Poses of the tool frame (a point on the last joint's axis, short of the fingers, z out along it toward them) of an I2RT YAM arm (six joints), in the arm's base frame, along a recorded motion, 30 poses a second.
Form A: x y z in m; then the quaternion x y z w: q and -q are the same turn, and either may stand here.
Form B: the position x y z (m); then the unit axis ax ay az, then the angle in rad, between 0 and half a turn. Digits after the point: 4 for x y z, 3 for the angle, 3 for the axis.
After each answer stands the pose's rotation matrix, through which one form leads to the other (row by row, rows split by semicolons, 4 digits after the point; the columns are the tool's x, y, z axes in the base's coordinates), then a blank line. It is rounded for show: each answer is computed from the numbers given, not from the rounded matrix.
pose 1, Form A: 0.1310 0.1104 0.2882 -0.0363 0.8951 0.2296 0.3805
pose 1, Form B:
0.1310 0.1104 0.2882 -0.039 0.968 0.248 2.361
-0.7078 -0.2397 0.6645; 0.1097 0.8919 0.4386; -0.6978 0.3834 -0.6050

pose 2, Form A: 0.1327 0.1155 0.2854 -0.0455 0.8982 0.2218 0.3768
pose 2, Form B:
0.1327 0.1155 0.2854 -0.049 0.970 0.239 2.369
-0.7119 -0.2489 0.6567; 0.0854 0.8975 0.4327; -0.6971 0.3642 -0.6177

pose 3, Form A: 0.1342 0.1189 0.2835 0.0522 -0.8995 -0.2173 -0.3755
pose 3, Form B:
0.1342 0.1189 0.2835 -0.056 0.970 0.234 2.372
-0.7126 -0.2571 0.6528; 0.0693 0.9001 0.4301; -0.6982 0.3517 -0.6236

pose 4, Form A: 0.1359 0.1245 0.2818 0.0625 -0.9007 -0.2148 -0.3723
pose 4, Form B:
0.1359 0.1245 0.2818 -0.067 0.971 0.231 2.379
-0.7149 -0.2726 0.6439; 0.0474 0.8999 0.4335; -0.6976 0.3404 -0.6305

